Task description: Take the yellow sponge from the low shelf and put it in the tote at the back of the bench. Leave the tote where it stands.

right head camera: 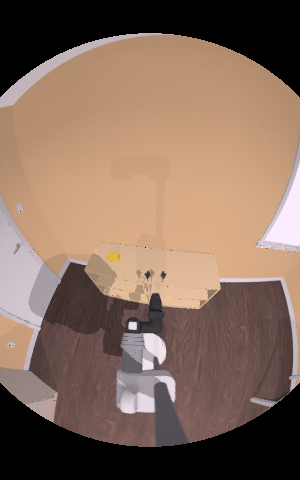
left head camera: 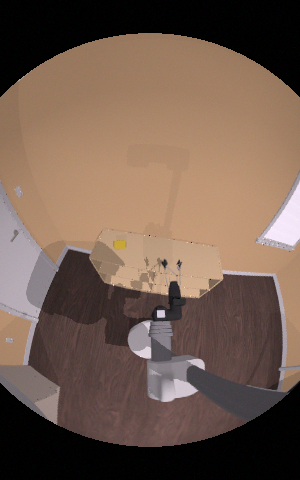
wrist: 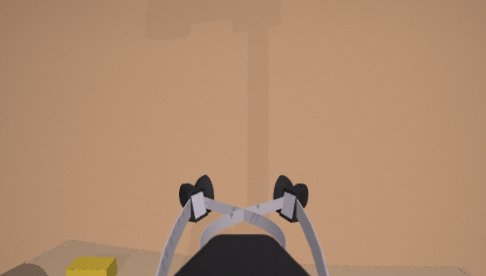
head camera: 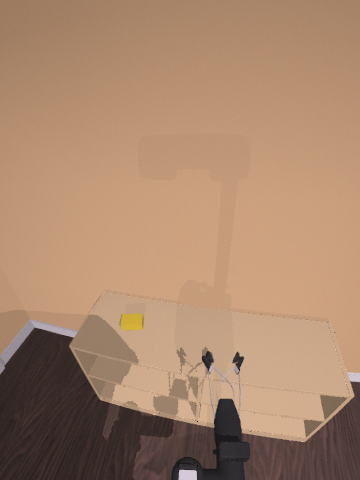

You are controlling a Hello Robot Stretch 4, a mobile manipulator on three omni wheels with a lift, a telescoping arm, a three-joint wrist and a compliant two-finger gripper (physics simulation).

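Frame: origin at the robot's base, x ahead, y left, z up, level; millimetres.
Seen in the pictures: gripper, fingertip midpoint: (right head camera: 155, 270) (left head camera: 171, 259) (wrist: 243, 190) (head camera: 222, 352); robot's base at its link origin: (right head camera: 145, 349) (left head camera: 147, 338).
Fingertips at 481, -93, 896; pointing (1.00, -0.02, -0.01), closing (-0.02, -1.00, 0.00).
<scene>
Offsets run from my fingertips to a thing's middle, as dx, dy, dz. "*": to the spot under its first point. Level surfaces: height alone.
The yellow sponge {+325, +373, -291} (head camera: 132, 322) (left head camera: 120, 244) (right head camera: 113, 257) (wrist: 92, 266) lies on the left part of the top of the low wooden shelf {dz -314} (head camera: 280, 345) (left head camera: 200, 255) (right head camera: 195, 265) (wrist: 400, 272), towards its back edge. My gripper (head camera: 223, 362) (left head camera: 172, 264) (right head camera: 155, 276) (wrist: 243, 190) is open, with nothing between its fingertips. It hangs above the shelf's middle, to the right of the sponge and apart from it. The tote and the bench do not show in these views.
The wall (head camera: 190, 225) rises behind the shelf. The shelf has open compartments at its front. A white door {* -6, +1486, -227} (left head camera: 17, 260) (right head camera: 17, 270) stands at the left, a pale cabinet (left head camera: 37, 392) (right head camera: 35, 397) at the lower left. A window (left head camera: 287, 225) (right head camera: 285, 220) is at the right.
</scene>
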